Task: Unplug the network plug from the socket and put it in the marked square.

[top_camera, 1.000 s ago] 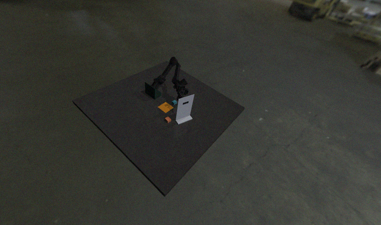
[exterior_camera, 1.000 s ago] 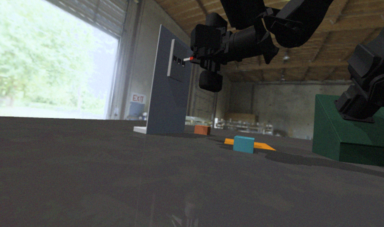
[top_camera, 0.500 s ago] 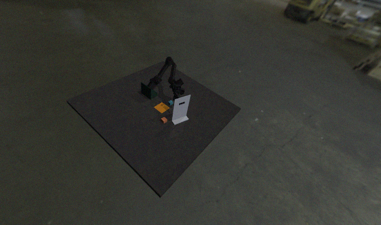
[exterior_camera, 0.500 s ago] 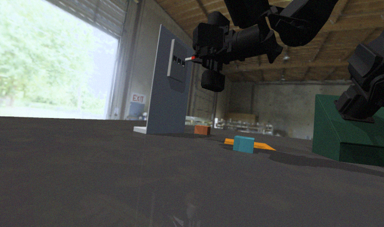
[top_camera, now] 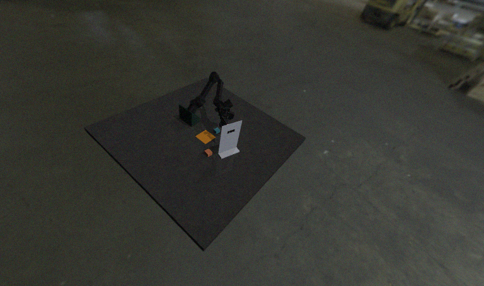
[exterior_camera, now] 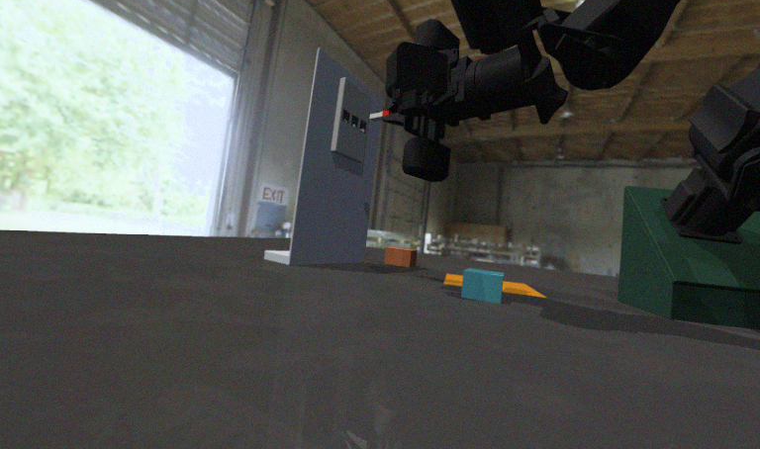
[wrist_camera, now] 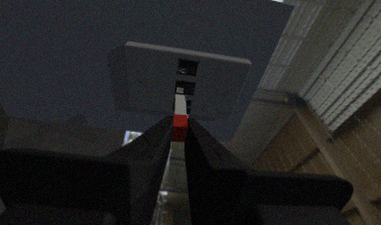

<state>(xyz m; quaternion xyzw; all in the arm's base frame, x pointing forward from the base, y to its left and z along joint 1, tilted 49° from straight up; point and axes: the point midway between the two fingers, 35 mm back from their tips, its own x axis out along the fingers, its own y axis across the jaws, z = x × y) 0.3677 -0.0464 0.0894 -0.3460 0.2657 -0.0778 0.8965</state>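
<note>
Right now the teal block is 15 cm behind my gripper tip, 6 cm to the left of it and 21 cm below it. Round my gripper tip: network plug: 1 cm ahead; then upright panel: 7 cm ahead, 4 cm to the right, 8 cm below; then orange-brown block: 1 cm behind, 17 cm to the right, 20 cm below.
</note>
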